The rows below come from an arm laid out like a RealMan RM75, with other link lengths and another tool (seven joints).
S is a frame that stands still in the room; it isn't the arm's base.
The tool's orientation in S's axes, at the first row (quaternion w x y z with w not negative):
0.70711, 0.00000, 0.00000, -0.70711
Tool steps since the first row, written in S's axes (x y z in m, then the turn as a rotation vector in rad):
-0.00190, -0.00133, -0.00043, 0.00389, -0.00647, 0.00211
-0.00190, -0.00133, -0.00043, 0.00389, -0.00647, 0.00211
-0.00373, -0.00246, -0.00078, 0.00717, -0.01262, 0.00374
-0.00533, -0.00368, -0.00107, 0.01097, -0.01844, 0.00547
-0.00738, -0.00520, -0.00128, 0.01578, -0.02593, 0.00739
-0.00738, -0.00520, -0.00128, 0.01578, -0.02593, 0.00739
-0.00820, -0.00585, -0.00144, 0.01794, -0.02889, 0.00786
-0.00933, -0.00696, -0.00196, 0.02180, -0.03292, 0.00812
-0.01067, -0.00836, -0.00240, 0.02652, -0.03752, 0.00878
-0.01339, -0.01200, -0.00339, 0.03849, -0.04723, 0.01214
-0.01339, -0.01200, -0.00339, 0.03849, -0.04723, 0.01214
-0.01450, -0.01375, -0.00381, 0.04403, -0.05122, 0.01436
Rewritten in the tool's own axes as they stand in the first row. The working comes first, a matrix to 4 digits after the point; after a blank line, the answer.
The tool's axes in the first row as the columns of a matrix, in S's axes (used below as rounded here):
0.0000, 1.0000, 0.0000
-1.0000, 0.0000, 0.0000
0.0000, 0.0000, 1.0000

0.00133, -0.00190, -0.00043, 0.00647, 0.00389, 0.00211
0.00133, -0.00190, -0.00043, 0.00647, 0.00389, 0.00211
0.00246, -0.00373, -0.00078, 0.01262, 0.00717, 0.00374
0.00368, -0.00533, -0.00107, 0.01844, 0.01097, 0.00547
0.00520, -0.00738, -0.00128, 0.02593, 0.01578, 0.00739
0.00520, -0.00738, -0.00128, 0.02593, 0.01578, 0.00739
0.00585, -0.00820, -0.00144, 0.02889, 0.01794, 0.00786
0.00696, -0.00933, -0.00196, 0.03292, 0.02180, 0.00812
0.00836, -0.01067, -0.00240, 0.03752, 0.02652, 0.00878
0.01200, -0.01339, -0.00339, 0.04723, 0.03849, 0.01214
0.01200, -0.01339, -0.00339, 0.04723, 0.03849, 0.01214
0.01375, -0.01450, -0.00381, 0.05122, 0.04403, 0.01436

